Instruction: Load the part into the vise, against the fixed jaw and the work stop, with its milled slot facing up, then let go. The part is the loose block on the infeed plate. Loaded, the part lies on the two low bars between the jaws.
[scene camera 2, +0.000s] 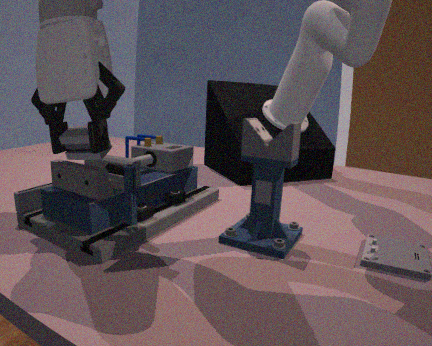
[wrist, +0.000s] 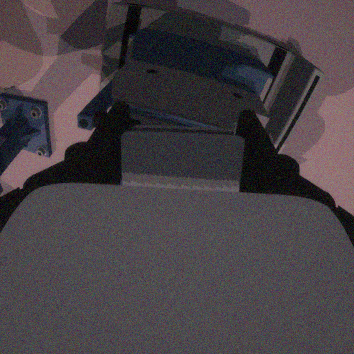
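Pixels of known places: gripper, fingertip midpoint: (scene camera 2: 80, 151) (wrist: 182, 127); arm's base, link origin: (scene camera 2: 285, 116).
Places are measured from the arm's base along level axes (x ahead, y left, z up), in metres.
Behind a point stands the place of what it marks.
My gripper (scene camera 2: 79, 146) {x 0.555, y 0.001, z -0.032 m} (wrist: 182, 127) {x 0.555, y 0.001, z -0.032 m} is shut on the part, a grey block (scene camera 2: 81, 137) {x 0.558, y 0.012, z -0.011 m} (wrist: 182, 156) {x 0.555, y -0.002, z -0.007 m}, and holds it over the vise. In the scene view the block looks tilted between the fingers, low over the jaws; contact cannot be told. Its milled slot cannot be made out in either view. The vise has a blue body (scene camera 2: 70, 209) {x 0.585, y 0.023, z -0.100 m} (wrist: 180, 52) {x 0.579, y 0.021, z -0.085 m}. Its fixed jaw (scene camera 2: 82, 179) (wrist: 187, 92) is a grey plate with two holes. The moving jaw (scene camera 2: 120, 161) is behind it in the scene view. The blue work stop (scene camera 2: 131, 195) {x 0.518, y 0.068, z -0.083 m} (wrist: 92, 110) {x 0.522, y 0.060, z -0.055 m} is at the side. The two low bars are hidden.
A blue pedestal (scene camera 2: 267, 195) {x 0.403, y 0.196, z -0.077 m} (wrist: 20, 122) {x 0.406, y 0.182, z -0.124 m} with a grey V-block (scene camera 2: 270, 145) {x 0.405, y 0.196, z -0.013 m} stands beside the vise. A white arm section (scene camera 2: 305, 75) {x 0.080, y 0.088, z 0.102 m} rises behind it. A black sloped box (scene camera 2: 235, 145) {x 0.178, y -0.023, z -0.063 m} is further back. A grey plate with pins (scene camera 2: 395, 257) {x 0.343, y 0.364, z -0.136 m} lies at the right.
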